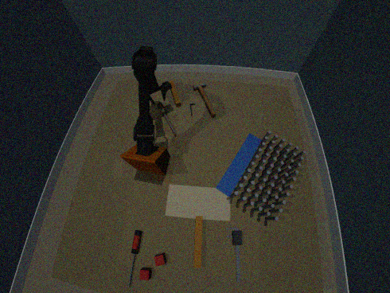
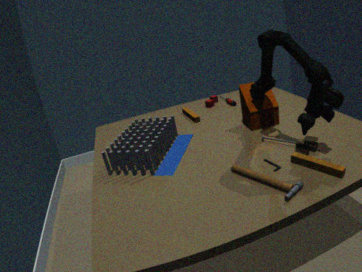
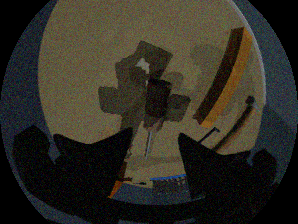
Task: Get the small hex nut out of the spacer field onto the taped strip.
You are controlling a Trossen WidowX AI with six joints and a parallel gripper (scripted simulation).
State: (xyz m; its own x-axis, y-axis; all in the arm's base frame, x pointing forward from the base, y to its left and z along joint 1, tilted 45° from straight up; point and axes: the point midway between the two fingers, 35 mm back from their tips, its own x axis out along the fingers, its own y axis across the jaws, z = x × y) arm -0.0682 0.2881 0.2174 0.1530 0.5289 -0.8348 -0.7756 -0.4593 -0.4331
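Now: the hook tool 80 mm to the right of my gripper tip, 60 mm below it and 60 mm ahead of it. Round my gripper tip: blue taped strip (510 mm ahead, 260 mm to the right, 80 mm below); then hex key (180 mm ahead, 70 mm below, 60 mm to the left).
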